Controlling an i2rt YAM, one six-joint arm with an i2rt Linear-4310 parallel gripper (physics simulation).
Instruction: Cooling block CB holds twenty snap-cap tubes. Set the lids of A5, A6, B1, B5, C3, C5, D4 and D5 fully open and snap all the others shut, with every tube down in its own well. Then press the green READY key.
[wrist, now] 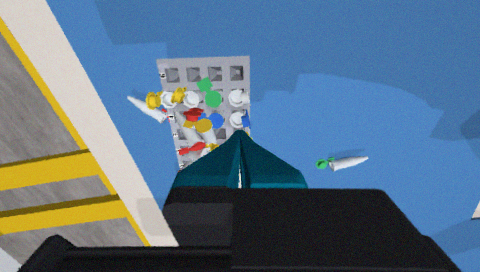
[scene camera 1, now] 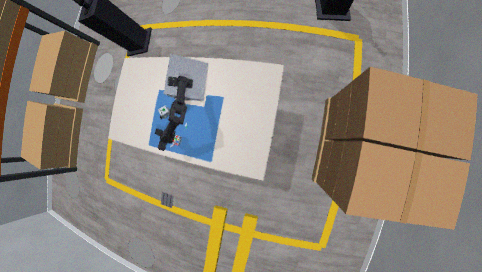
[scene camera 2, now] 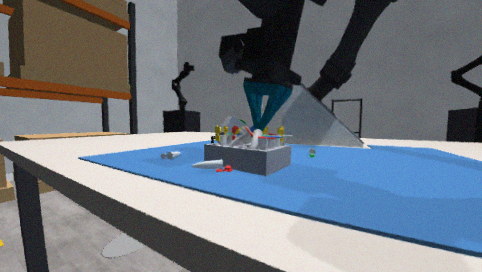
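The grey cooling block stands on the blue mat. Its row 6 wells are empty; nearer rows hold tubes with yellow, red, green, blue and white tops, some tilted across others. My gripper is shut, pointing down with its tips at the tube tops; it hides the block's near rows in the wrist view. A red-lidded tube lies beside the block. A green-lidded tube lies farther off. Another loose tube lies at the mat's left. A white box with a green key sits on the mat.
The blue mat lies on the pale table. A grey sloped panel stands behind the arm. Cardboard boxes stand beyond the table, and a shelf rack is at the left.
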